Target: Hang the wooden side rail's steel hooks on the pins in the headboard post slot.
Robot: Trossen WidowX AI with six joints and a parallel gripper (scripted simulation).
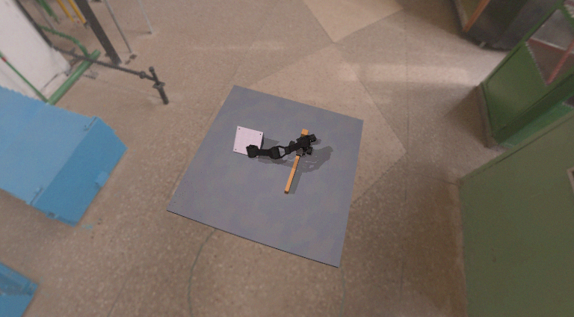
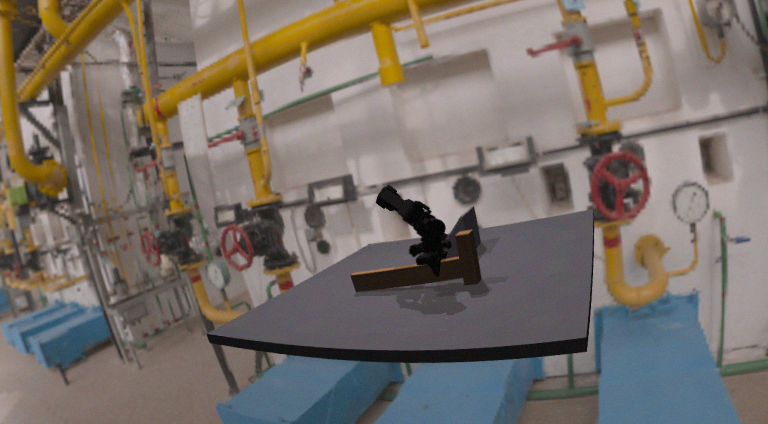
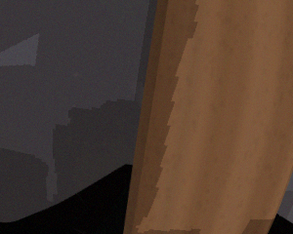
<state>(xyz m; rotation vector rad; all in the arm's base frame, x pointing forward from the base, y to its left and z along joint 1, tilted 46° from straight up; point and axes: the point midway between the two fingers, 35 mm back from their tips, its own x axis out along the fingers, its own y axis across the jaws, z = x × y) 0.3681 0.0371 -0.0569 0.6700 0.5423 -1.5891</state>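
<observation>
Right now the headboard post is 1 cm ahead of my gripper tip, 12 cm to the left of it and 4 cm above it.
</observation>
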